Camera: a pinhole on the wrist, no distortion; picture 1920 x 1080 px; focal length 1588.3 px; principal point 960.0 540.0 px. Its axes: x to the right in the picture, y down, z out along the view. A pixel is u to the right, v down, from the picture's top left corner.
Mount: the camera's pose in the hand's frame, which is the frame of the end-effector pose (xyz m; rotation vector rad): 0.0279 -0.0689 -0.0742 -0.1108 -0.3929 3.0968
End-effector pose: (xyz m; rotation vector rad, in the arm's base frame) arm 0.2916 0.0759 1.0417 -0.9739 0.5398 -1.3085
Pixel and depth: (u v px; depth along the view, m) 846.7 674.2 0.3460
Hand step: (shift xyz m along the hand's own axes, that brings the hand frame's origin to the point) 0.0271 -0.1839 0.2544
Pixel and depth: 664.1 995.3 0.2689
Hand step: 0.0577 -0.2118 0.1697
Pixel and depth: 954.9 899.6 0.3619
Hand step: 0.0021 -0.2383 0.2549
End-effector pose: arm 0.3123 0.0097 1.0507 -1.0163 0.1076 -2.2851
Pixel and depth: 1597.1 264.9 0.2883
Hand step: -0.1079 -0.0892 0.2089
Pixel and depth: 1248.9 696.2 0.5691
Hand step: -0.1172 -0.2619 0.4544
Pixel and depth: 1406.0 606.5 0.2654
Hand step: -0.0658 -0.1437 0.1743
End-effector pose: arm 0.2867 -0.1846 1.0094 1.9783 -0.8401 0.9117
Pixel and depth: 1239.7 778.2 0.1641
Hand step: -0.0131 -0.1328 0.0762
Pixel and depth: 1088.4 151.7 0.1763
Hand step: 0.0013 -0.0706 0.1059
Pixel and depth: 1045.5 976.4 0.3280
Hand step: -0.0143 -0.2373 0.2189
